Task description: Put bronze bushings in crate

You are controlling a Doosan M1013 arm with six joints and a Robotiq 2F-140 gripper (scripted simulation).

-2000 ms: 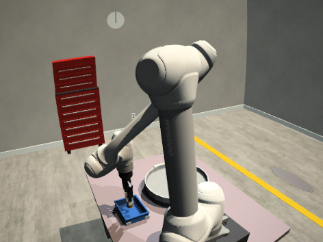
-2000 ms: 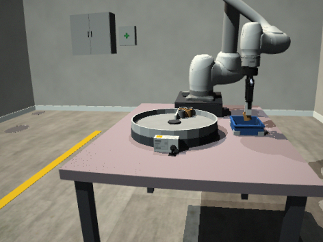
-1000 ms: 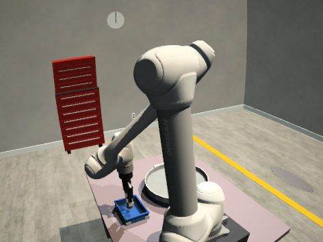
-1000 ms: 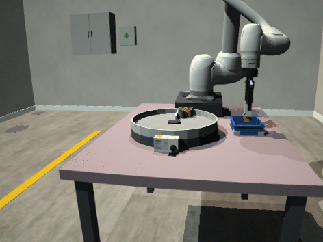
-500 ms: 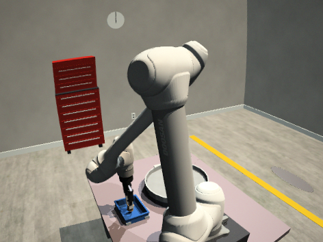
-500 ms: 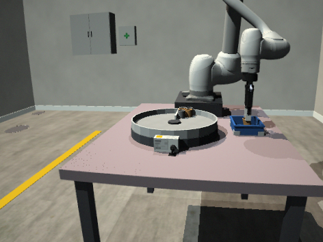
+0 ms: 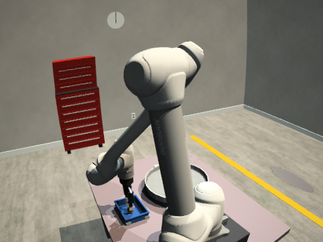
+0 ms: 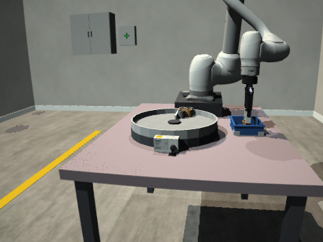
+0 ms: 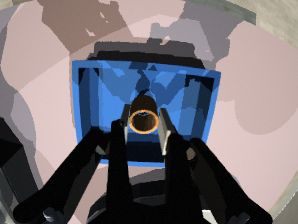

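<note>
Right now the blue crate is 50 mm below my hand and 10 mm to the right of it.
</note>
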